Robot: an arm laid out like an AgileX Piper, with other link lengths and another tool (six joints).
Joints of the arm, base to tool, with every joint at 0 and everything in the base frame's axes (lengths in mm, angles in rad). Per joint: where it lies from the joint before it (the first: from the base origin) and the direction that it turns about. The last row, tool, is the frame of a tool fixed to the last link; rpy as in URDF.
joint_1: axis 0 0 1 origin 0 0 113.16
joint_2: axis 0 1 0 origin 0 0 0
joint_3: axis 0 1 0 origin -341.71 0 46.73
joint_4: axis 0.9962 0 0.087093 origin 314.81 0 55.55
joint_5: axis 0 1 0 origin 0 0 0
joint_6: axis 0.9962 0 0.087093 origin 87.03 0 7.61
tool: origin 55.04 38 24.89 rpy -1.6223 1.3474 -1.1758
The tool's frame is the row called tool.
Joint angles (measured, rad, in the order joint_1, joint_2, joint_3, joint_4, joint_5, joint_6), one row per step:
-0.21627, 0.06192, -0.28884, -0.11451, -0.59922, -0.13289
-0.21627, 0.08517, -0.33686, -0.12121, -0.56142, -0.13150
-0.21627, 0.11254, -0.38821, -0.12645, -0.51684, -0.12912
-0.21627, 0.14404, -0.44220, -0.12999, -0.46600, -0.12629
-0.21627, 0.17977, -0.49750, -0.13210, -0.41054, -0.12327
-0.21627, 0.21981, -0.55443, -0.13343, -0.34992, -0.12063
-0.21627, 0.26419, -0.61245, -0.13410, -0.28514, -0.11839
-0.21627, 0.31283, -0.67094, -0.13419, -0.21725, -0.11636
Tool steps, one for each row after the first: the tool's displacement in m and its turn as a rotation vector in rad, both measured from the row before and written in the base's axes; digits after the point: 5 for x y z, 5 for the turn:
0.00027, 0.00000, 0.01387, -0.00121, 0.01343, -0.00527
0.00149, -0.00057, 0.01439, 0.00289, 0.02026, -0.00513
0.00292, -0.00120, 0.01460, 0.00693, 0.02725, -0.00520
0.00466, -0.00183, 0.01433, 0.01045, 0.03414, -0.00527
0.00657, -0.00244, 0.01394, 0.01307, 0.04149, -0.00601
0.00862, -0.00305, 0.01327, 0.01539, 0.04848, -0.00662
0.01079, -0.00365, 0.01229, 0.01757, 0.05501, -0.00696

